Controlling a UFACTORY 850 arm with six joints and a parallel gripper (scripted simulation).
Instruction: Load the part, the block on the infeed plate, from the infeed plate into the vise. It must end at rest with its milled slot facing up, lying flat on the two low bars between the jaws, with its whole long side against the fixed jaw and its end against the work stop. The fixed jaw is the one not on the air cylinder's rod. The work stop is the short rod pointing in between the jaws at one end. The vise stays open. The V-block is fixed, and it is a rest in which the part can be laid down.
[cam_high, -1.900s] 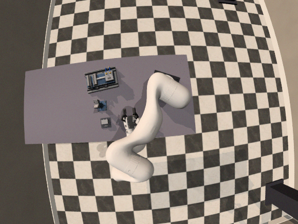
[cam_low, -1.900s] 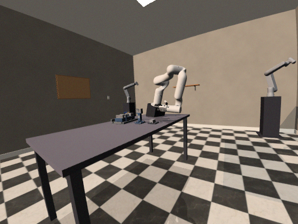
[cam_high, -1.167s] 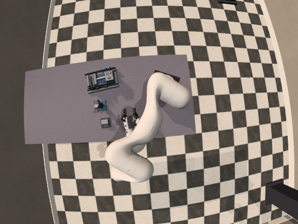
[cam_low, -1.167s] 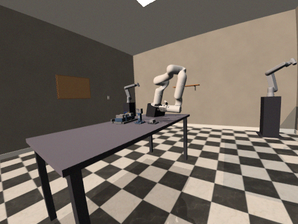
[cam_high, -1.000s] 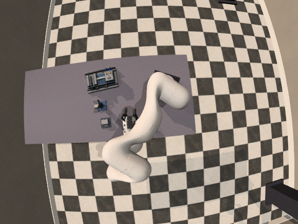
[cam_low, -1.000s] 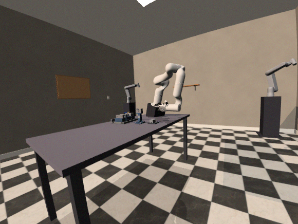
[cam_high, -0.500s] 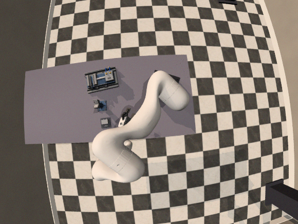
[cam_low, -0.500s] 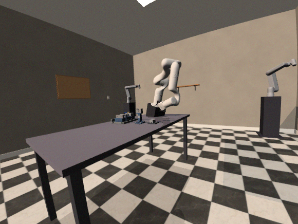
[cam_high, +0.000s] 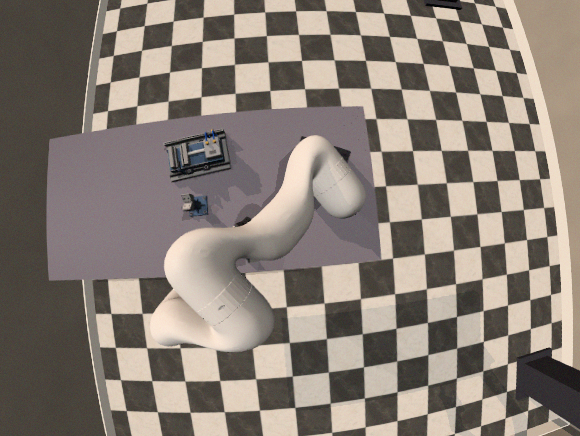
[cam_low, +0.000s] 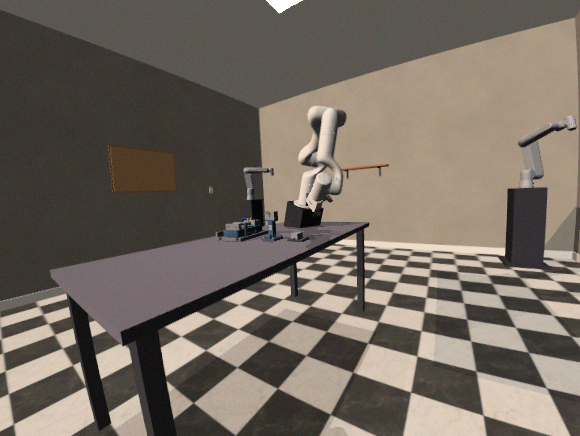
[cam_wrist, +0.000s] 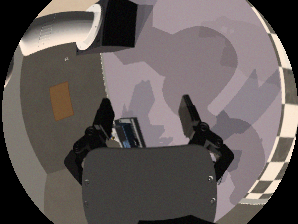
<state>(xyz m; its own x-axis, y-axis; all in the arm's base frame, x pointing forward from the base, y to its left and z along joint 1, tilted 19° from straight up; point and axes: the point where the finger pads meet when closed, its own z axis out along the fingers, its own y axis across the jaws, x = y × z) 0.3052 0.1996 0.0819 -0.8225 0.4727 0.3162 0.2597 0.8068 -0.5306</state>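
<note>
Right now my hand is 230 mm short of the part, 20 mm to the right of it and 130 mm above it. Also, from my hand: vise: 240 mm ahead, 360 mm to the right, 110 mm below; then air cylinder rod: 220 mm ahead, 370 mm to the right, 70 mm below.
</note>
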